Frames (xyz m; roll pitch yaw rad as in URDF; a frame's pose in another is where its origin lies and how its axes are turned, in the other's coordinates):
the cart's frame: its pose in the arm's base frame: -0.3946 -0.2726 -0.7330 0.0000 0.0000 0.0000
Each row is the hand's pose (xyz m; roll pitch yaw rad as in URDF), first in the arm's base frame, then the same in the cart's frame.
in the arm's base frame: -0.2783 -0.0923 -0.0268 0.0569 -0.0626 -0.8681
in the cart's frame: 0.1163 0.1803 0.7062 0.0569 -0.0626 -0.8681
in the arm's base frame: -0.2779 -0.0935 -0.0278 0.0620 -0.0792 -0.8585
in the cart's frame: 0.1167 0.1791 0.7052 0.0620 -0.0792 -0.8585
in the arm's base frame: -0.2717 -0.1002 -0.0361 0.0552 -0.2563 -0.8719
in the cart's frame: 0.1229 0.1724 0.6969 0.0552 -0.2563 -0.8719
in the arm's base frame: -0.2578 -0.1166 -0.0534 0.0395 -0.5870 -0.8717
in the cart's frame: 0.1368 0.1560 0.6796 0.0395 -0.5870 -0.8717
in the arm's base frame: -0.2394 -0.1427 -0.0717 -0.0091 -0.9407 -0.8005
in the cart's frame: 0.1552 0.1299 0.6613 -0.0091 -0.9407 -0.8005
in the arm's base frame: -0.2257 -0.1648 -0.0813 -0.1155 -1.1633 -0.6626
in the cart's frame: 0.1689 0.1078 0.6517 -0.1155 -1.1633 -0.6626
